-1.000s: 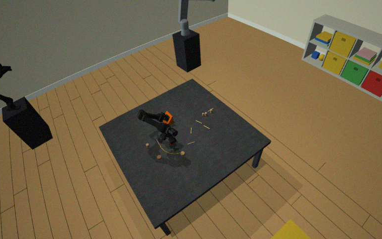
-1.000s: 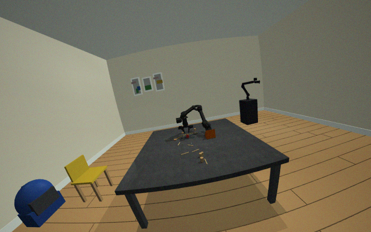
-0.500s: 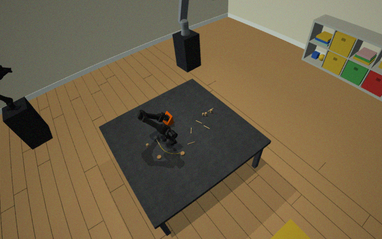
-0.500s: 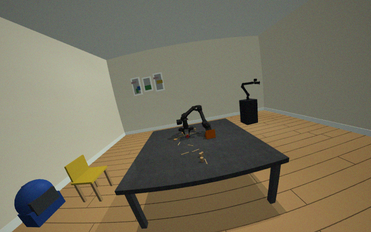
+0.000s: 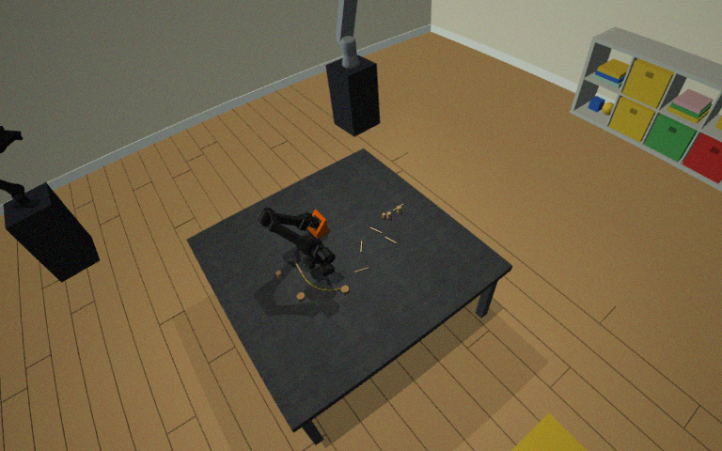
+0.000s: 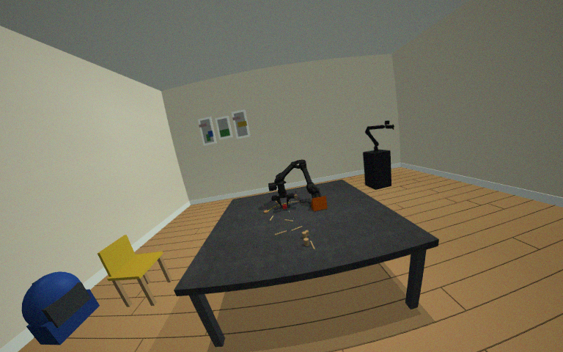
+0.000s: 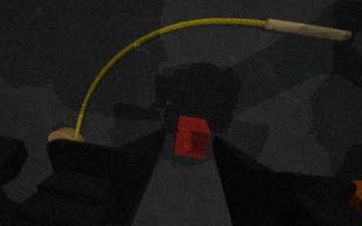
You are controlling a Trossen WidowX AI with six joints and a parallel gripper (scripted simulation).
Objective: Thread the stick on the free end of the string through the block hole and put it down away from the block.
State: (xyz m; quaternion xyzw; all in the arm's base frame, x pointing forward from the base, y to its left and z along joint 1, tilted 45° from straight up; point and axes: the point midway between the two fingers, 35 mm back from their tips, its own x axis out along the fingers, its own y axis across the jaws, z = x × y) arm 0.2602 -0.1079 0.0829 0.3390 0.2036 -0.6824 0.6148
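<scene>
Now: gripper tip right at the red block. The rest, counted from my gripper tip: round wooden button 16 cm ahead, 1 cm to the left, 1 cm below; thin wooden stick 9 cm behind, 9 cm to the right, 2 cm below.
</scene>
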